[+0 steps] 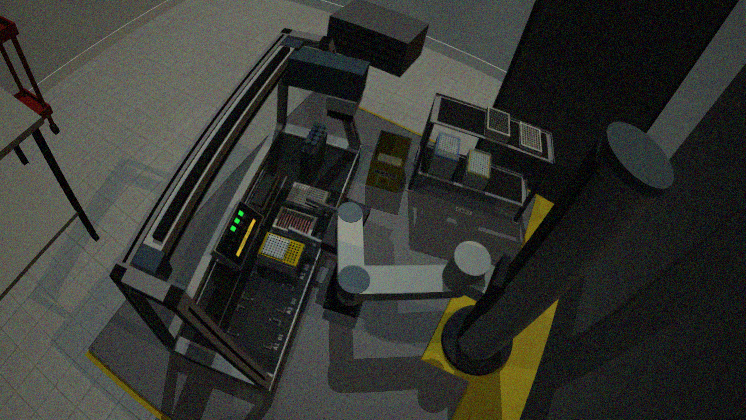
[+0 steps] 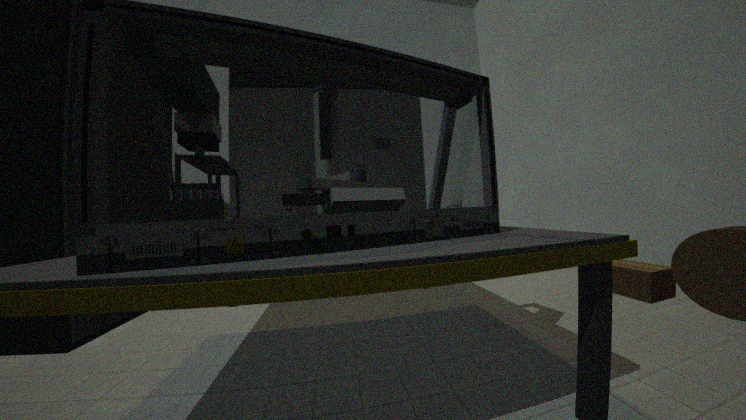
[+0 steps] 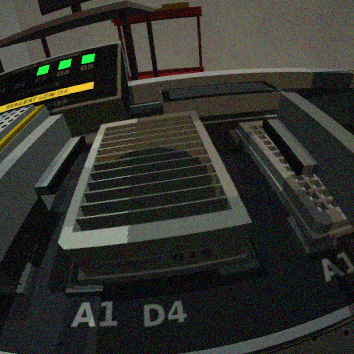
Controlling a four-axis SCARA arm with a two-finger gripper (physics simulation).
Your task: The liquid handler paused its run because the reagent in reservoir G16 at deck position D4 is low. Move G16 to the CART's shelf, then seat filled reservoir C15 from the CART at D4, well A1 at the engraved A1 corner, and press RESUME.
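Places are measured from the arm's base along level axes (x right, y down, z ahead), in metres.
Pixels of known places: gripper, fingertip midpoint: (image 1: 297, 213) (image 2: 307, 206) (image 3: 169, 115); arm's base, origin of the base link: (image 1: 477, 340).
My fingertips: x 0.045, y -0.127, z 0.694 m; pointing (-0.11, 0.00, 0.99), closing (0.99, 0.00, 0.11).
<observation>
Ahead of a thing's pixels: the offset from my fingertips to its top centre. "spot": to the spot under its first point.
Reservoir G16 @(dx -0.017, dy +0.024, dz +0.000 m) (image 1: 294, 221) (image 3: 157, 235), a pale frame with many parallel slats, sits level at deck position D4, with A1 and D4 engraved in front; its label is faint. My gripper (image 3: 169, 115) is open and empty, with one finger on each side of the reservoir, apart from it; the right finger is over the neighbouring plate. The screen @(spot: dx -0.167, dy -0.012, dz +0.110 m) (image 1: 239, 232) (image 3: 60, 80) shows three green squares and a yellow REAGENT LOW D4 bar. The cart (image 1: 459, 114) holds two pale gridded items @(dx +0.511, dy -0.267, dz -0.435 m) (image 1: 498, 121) @(dx +0.541, dy -0.250, dz -0.561 m) (image 1: 530, 136) on its upper shelf; I cannot read which is C15. No RESUME label is readable.
A yellow tip box @(dx -0.139, dy -0.009, dz -0.027 m) (image 1: 281, 249) (image 3: 20, 122) stands left of D4, and a pale gridded plate @(dx +0.104, dy +0.042, dz +0.027 m) (image 1: 308, 194) (image 3: 320, 192) right of it. A dark tube rack @(spot: dx +0.225, dy -0.058, dz +0.085 m) (image 1: 313, 146) is further along. A yellow-brown box @(dx +0.407, dy +0.083, dz -0.133 m) (image 1: 388, 161) stands between deck and cart. The instrument's frame surrounds the deck.
</observation>
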